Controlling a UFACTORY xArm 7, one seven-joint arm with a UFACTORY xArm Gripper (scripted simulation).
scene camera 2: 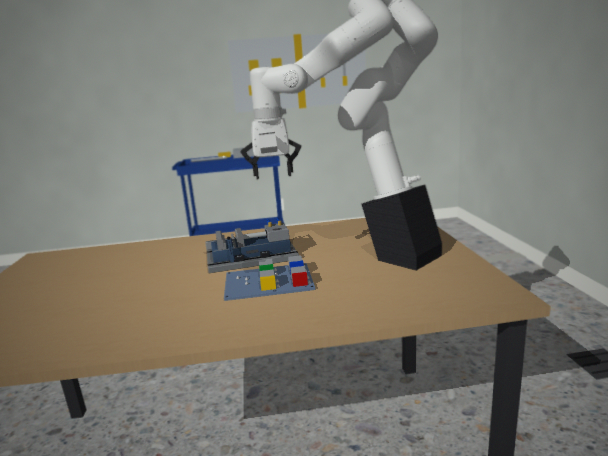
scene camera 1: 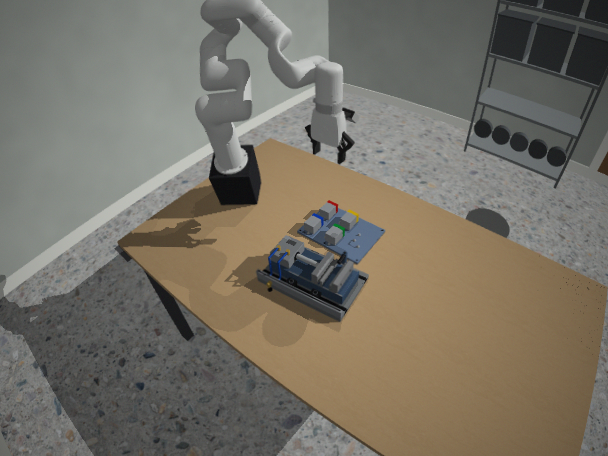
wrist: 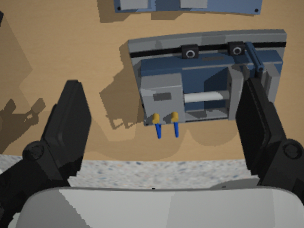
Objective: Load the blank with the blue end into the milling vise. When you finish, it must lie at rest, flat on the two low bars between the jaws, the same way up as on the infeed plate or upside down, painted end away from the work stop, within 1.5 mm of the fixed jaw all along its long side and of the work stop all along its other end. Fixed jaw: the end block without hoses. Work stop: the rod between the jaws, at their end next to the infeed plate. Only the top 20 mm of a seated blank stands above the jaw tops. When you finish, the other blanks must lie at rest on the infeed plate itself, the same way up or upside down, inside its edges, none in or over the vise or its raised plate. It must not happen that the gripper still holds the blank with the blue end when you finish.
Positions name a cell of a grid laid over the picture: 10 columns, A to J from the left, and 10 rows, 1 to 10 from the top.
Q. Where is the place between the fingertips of my gripper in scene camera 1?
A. F4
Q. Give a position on a blue infeed plate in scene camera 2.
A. D7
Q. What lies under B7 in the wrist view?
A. My gripper.
